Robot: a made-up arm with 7 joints. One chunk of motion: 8 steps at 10 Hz.
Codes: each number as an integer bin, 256 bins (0 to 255) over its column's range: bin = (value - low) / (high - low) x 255, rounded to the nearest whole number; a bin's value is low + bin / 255 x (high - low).
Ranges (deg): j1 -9.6..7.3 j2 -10.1..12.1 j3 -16.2..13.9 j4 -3..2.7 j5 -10.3..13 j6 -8.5..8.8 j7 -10.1..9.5
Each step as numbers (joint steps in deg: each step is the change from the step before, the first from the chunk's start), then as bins.
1 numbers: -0.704 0.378 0.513 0.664 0.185 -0.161 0.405
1 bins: 134 120 142 164 115 123 137
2 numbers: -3.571 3.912 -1.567 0.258 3.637 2.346 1.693
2 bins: 91 161 124 146 153 160 153
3 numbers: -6.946 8.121 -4.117 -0.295 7.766 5.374 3.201
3 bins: 40 209 102 121 198 205 173
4 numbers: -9.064 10.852 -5.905 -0.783 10.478 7.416 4.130
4 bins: 8 241 87 99 227 235 185
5 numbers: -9.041 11.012 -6.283 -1.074 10.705 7.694 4.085
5 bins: 8 243 84 86 230 239 185
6 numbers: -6.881 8.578 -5.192 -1.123 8.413 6.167 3.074
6 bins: 41 215 93 84 205 216 171
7 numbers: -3.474 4.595 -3.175 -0.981 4.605 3.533 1.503
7 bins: 92 169 110 90 163 177 151
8 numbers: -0.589 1.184 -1.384 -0.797 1.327 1.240 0.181
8 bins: 136 130 126 99 127 144 134
